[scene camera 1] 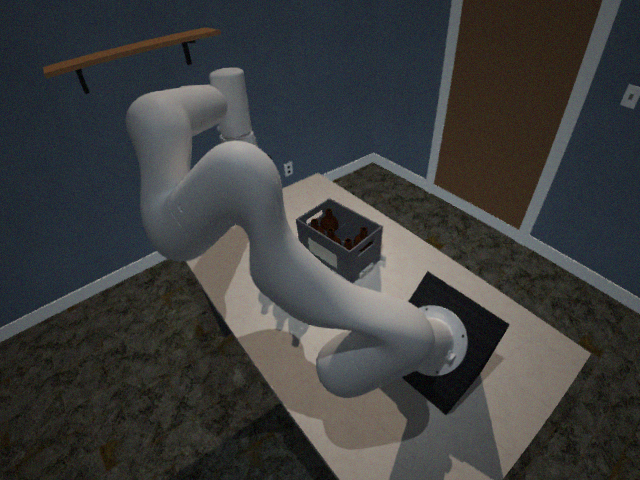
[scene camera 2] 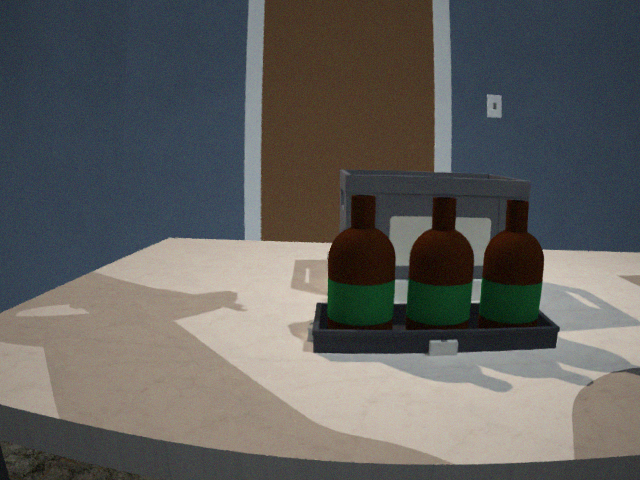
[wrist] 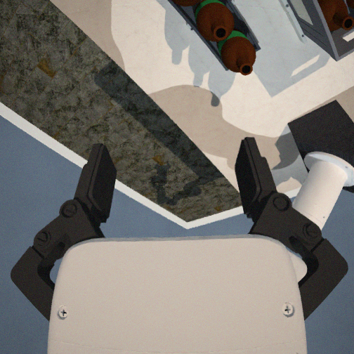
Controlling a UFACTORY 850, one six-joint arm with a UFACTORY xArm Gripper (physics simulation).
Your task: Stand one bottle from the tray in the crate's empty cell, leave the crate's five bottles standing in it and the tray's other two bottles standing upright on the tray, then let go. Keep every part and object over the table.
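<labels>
I see a bottle (scene camera 2: 361, 263) that is 54 cm from the lens. A bottle (scene camera 2: 441, 263) is 55 cm from the lens, and a bottle (scene camera 2: 513, 264) is 57 cm from the lens.
</labels>
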